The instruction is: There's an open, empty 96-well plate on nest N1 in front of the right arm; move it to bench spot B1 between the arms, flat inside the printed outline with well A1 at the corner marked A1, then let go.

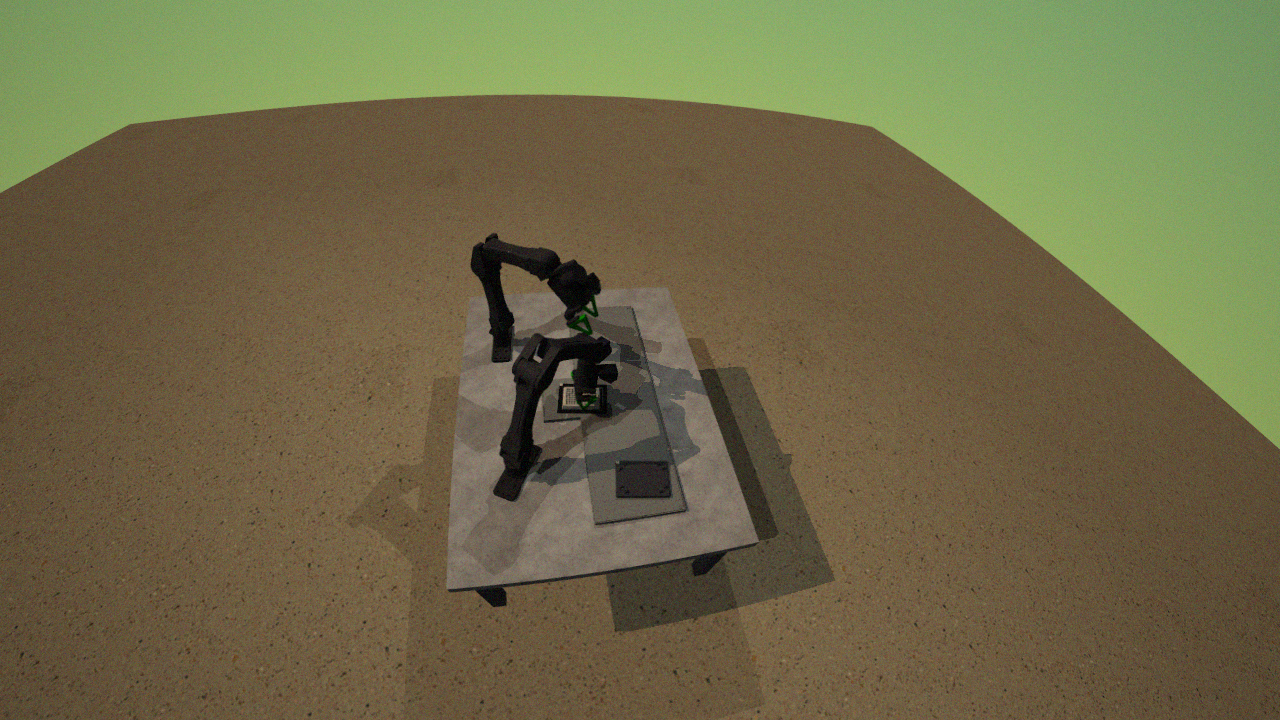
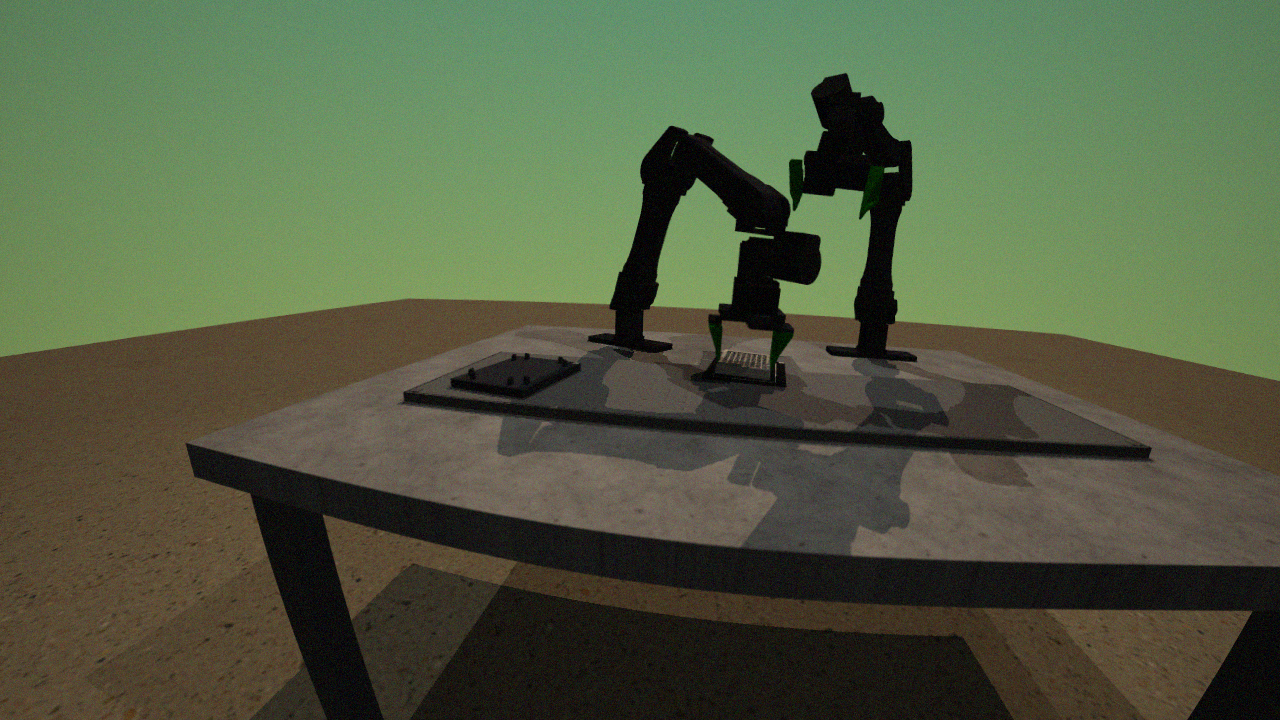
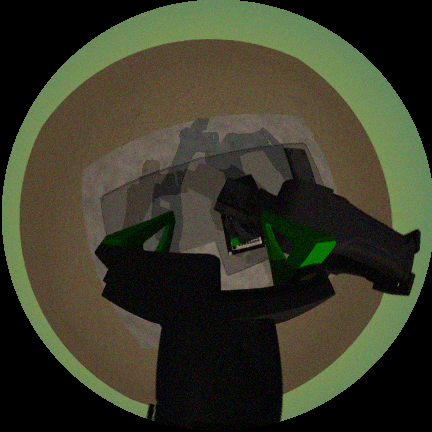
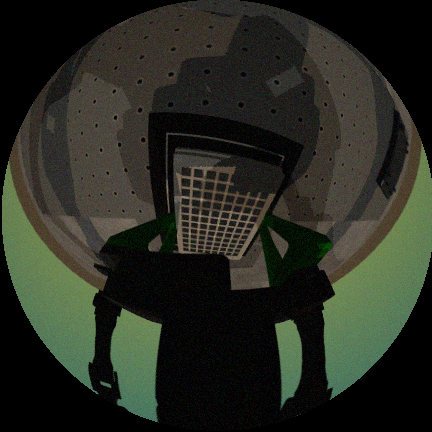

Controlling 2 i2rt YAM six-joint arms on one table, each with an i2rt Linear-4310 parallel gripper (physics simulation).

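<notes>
The 96-well plate is pale with a grid of dark wells. My right gripper points straight down and is shut on the plate across its width. The plate sits low over the black B1 pad, inside the white printed outline that shows along its left and far sides. I cannot tell whether it touches the pad. My left gripper is open and empty, raised high behind.
The dark nest N1 stands empty at one end of the long grey perforated board. The board lies on the grey table. Both arm bases stand along the table's far side.
</notes>
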